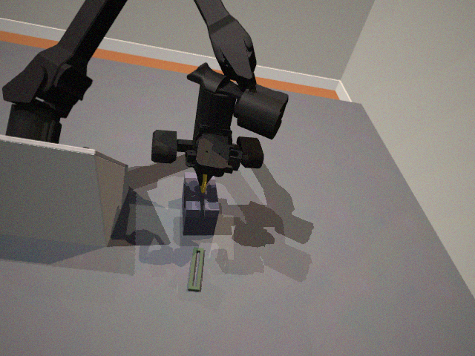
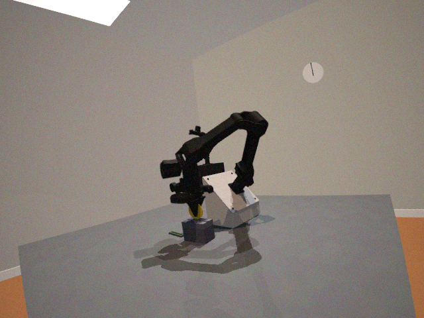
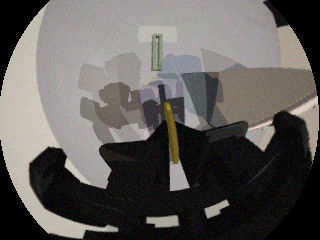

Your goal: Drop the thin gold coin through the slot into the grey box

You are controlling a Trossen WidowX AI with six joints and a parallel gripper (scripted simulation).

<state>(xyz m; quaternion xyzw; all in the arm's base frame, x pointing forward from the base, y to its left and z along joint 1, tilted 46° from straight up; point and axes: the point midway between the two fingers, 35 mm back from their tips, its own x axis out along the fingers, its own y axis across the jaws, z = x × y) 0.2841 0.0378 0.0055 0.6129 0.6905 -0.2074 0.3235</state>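
Right now the gold coin is 2 cm above my gripper tip.
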